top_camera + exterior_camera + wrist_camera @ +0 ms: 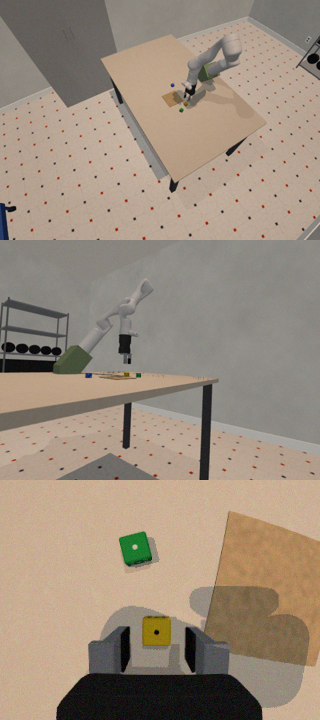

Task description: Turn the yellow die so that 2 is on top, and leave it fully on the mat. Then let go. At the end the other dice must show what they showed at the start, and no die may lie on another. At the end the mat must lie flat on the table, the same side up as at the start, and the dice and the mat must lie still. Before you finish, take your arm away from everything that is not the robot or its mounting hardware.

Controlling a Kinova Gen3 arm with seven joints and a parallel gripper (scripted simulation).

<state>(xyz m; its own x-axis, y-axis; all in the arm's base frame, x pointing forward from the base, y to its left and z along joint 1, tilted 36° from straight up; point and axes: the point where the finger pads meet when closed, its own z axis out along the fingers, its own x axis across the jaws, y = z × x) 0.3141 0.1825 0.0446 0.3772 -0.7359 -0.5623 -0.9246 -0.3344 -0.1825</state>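
My gripper is now 80 mm above the yellow die. From my hand the other things lie so: blue die 240 mm to the right, 80 mm below, 20 mm ahead; brown mat 100 mm to the right, 100 mm below, 80 mm ahead; green die 80 mm below, 60 mm ahead, 50 mm to the left.
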